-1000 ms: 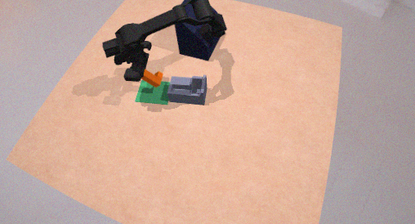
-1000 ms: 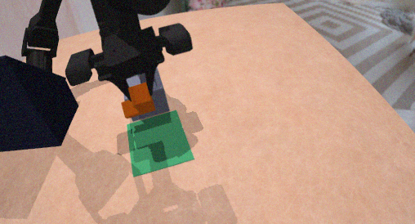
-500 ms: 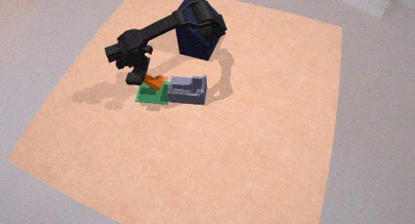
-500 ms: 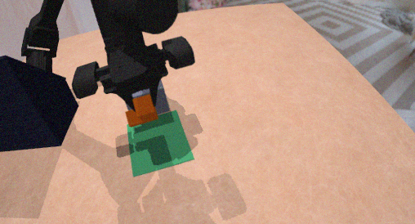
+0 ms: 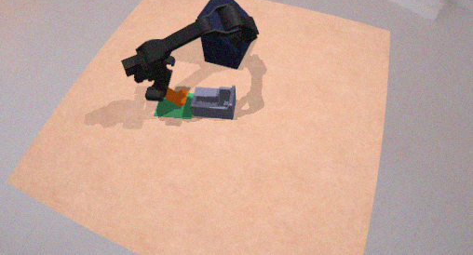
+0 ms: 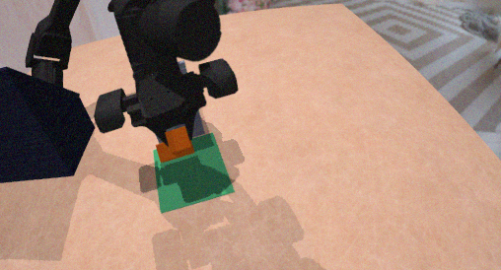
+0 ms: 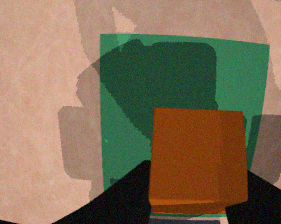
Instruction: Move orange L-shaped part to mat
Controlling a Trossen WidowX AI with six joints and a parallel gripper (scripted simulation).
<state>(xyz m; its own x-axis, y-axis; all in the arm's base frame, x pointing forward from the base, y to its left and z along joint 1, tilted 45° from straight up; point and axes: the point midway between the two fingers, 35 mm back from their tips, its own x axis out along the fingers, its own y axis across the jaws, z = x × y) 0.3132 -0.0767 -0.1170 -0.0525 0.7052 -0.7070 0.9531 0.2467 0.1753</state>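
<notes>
Right now the orange L-shaped part is 3 cm below my gripper tip, 2 cm to the left of it and 2 cm behind it. From my gripper tip the other things lie so: green mat (10 cm below, 2 cm to the left, 1 cm behind).
</notes>
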